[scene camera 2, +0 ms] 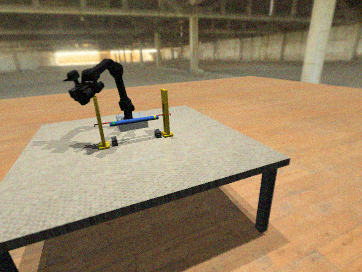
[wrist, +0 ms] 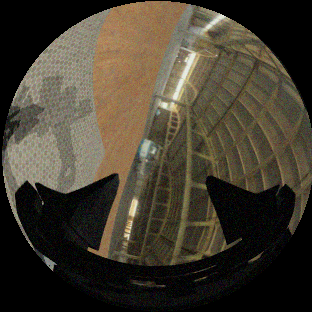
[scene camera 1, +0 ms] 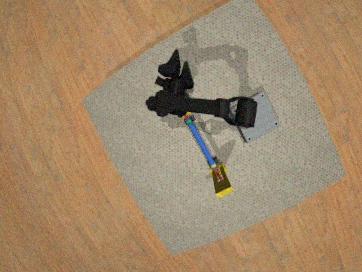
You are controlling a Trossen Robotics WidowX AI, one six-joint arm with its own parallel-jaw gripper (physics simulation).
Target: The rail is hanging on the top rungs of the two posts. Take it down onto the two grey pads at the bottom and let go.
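Frame: origin at the arm's base, x ahead, y left, z up, level; metres.
Seen in the pictures: gripper, between the fingertips: [scene camera 2: 67, 88] [wrist: 164, 179] [scene camera 1: 181, 55]; arm's base, origin of its link: [scene camera 2: 128, 118].
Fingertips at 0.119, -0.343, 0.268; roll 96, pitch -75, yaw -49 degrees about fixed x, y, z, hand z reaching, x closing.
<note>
Pixels of each thing's top centre, then the offset from my fingertips to it, as dx, dy, dz. Level surfaces: height alone.
- blue rail, centre of its top: [scene camera 1: 201, 144] [scene camera 2: 134, 118] +0.140, +0.326, -0.197
- left post, centre of its top: [scene camera 2: 94, 96] +0.124, +0.127, -0.043
- right post, centre of its top: [scene camera 1: 224, 192] [scene camera 2: 163, 89] +0.156, +0.525, -0.043
- patterned table top, height of its surface: dz -0.343
The blue rail [scene camera 1: 201, 143] [scene camera 2: 132, 120], with a green band near one end and a yellow band near the other, hangs between two yellow posts. Its thin red ends reach the left post [scene camera 2: 100, 122] and the right post [scene camera 2: 165, 112] around mid-height in scene camera 2; the rungs are too small to make out. Two dark grey pads, the left one [scene camera 2: 114, 141] and the right one [scene camera 2: 158, 133], sit low by the post feet, below the rail. My gripper [scene camera 1: 181, 56] [wrist: 164, 179] is open and empty, raised high beyond the left post, apart from the rail. The rail does not show in the wrist view.
The arm [scene camera 1: 202, 106] [scene camera 2: 121, 85] arches from its grey base plate [scene camera 1: 262, 117], behind the rail in scene camera 2. In scene camera 1 it passes over the green-banded end's post. The patterned table top [scene camera 1: 135, 165] [scene camera 2: 200, 160] has a dark edge, with wooden floor around it.
</note>
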